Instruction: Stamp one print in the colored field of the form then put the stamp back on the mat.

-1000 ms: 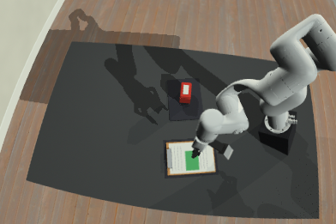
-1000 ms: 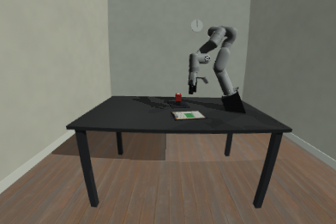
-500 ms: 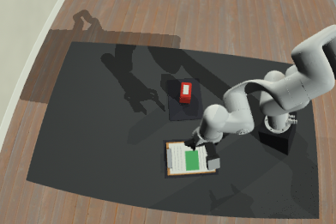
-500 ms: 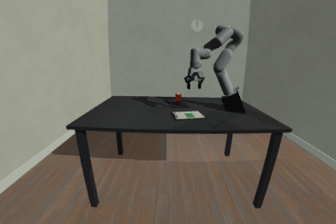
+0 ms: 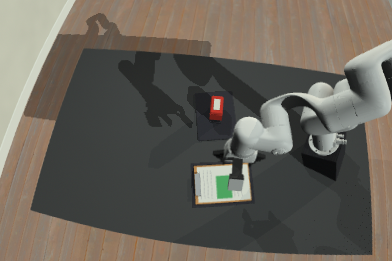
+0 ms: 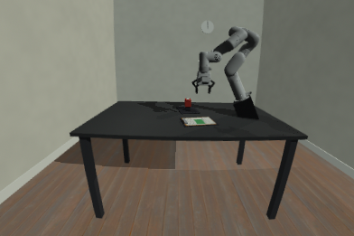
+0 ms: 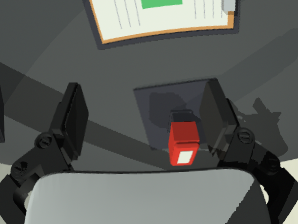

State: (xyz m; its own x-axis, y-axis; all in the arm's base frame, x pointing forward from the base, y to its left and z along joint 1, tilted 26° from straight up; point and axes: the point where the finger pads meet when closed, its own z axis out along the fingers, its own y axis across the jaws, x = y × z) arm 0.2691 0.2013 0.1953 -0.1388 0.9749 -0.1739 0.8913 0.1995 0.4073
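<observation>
Now: hand 25 cm to the left of the red stamp, 16 cm above it and 12 cm short of it. Round my hand: form (21 cm below, 5 cm to the left, 3 cm ahead); then dark mat (25 cm to the right, 21 cm below, 12 cm ahead).
</observation>
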